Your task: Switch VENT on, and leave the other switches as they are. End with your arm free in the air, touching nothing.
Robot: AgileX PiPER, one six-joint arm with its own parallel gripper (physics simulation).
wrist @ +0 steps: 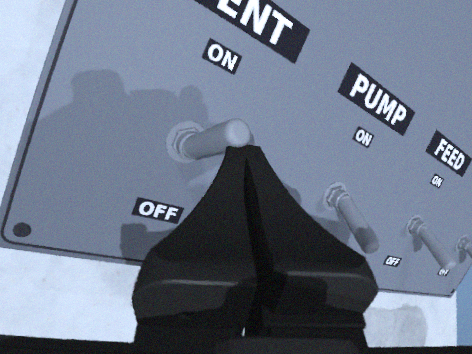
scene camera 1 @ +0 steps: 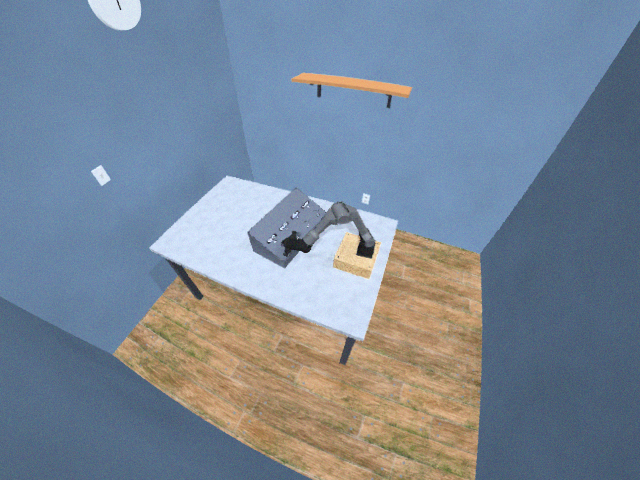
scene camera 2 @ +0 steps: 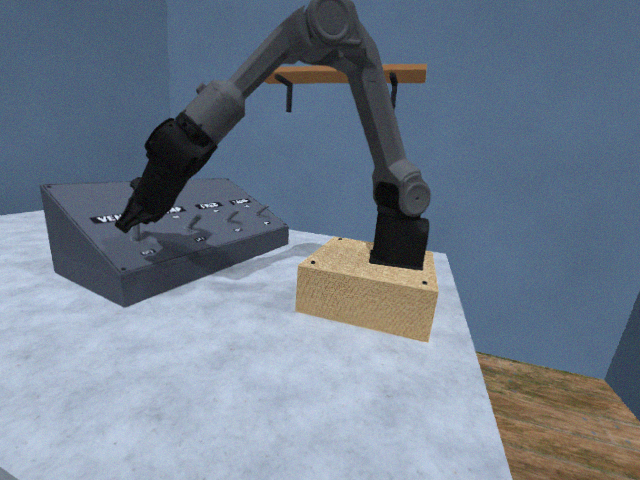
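Observation:
The dark sloped switch box [scene camera 1: 276, 209] [scene camera 2: 87, 258] [wrist: 125, 55] stands on the table. The VENT lever [scene camera 2: 136, 233] [wrist: 212, 140] stands nearly vertical in scene camera 2 and leans toward ON compared with its neighbours. The PUMP lever [scene camera 2: 194, 224] [wrist: 356, 222] and FEED lever [scene camera 2: 232, 217] [wrist: 435, 246] lean toward OFF. My gripper [scene camera 1: 284, 249] [scene camera 2: 123, 227] [wrist: 241, 164] is shut and empty. Its fingertips are right by the free end of the VENT lever, on the OFF side in the wrist view, overlapping it; whether they touch is unclear.
A fourth lever [scene camera 2: 263, 210] is at the far end of the box. The arm's base stands on a wooden block [scene camera 1: 351, 266] [scene camera 2: 361, 304] on the table [scene camera 1: 305, 297] [scene camera 2: 232, 387]. An orange shelf [scene camera 1: 351, 83] [scene camera 2: 408, 73] is on the wall behind.

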